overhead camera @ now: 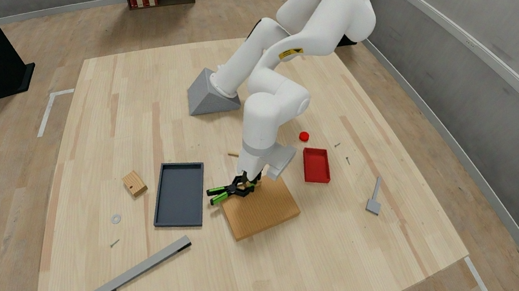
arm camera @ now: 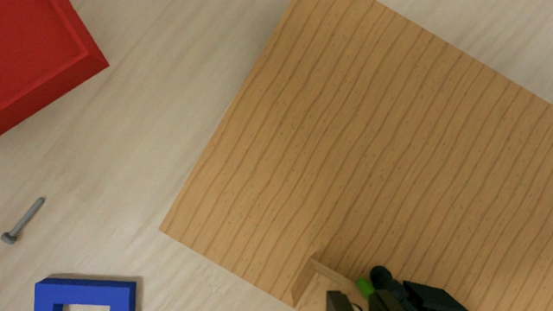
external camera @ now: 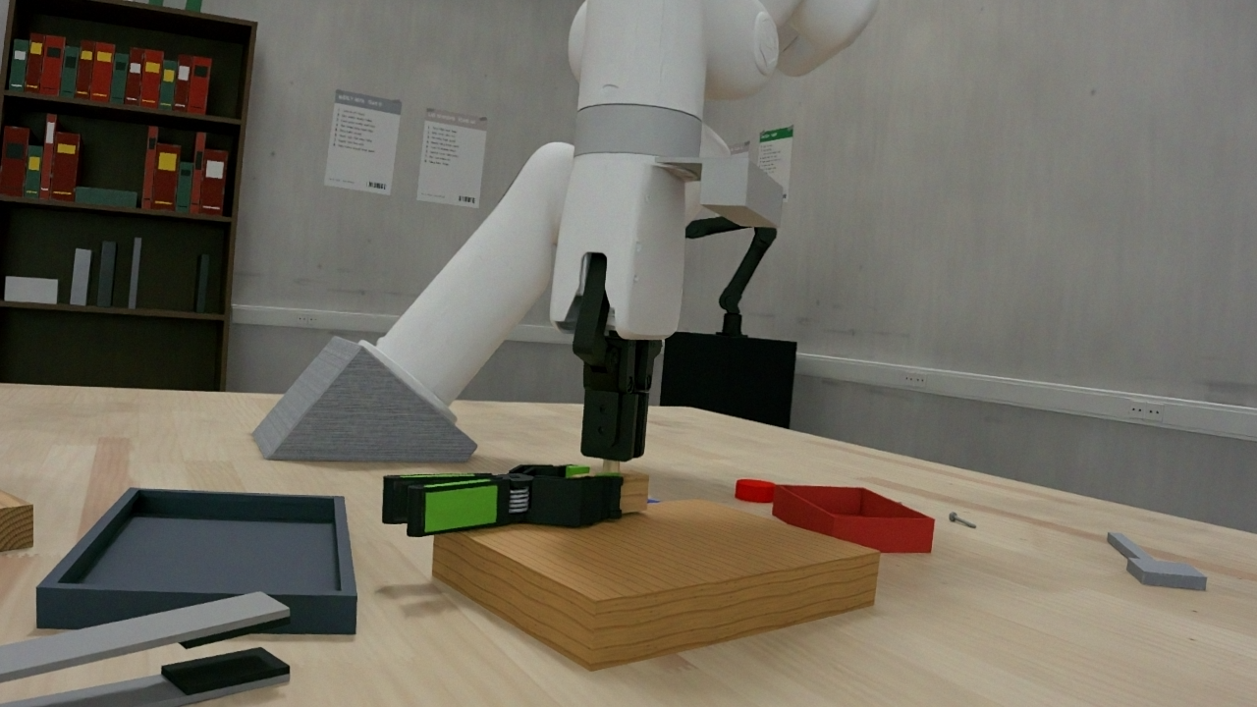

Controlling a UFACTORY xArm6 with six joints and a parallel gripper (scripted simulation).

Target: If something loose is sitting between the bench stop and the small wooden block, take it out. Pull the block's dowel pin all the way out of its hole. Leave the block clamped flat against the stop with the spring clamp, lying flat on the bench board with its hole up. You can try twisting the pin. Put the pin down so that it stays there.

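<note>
Right now my hand is 2 cm above the dowel pin. Also, from my hand: loose dowel 13 cm behind, 8 cm below, 1 cm to the left; bench board 6 cm below, 6 cm ahead, 1 cm to the right; small wooden block 4 cm below.
</note>
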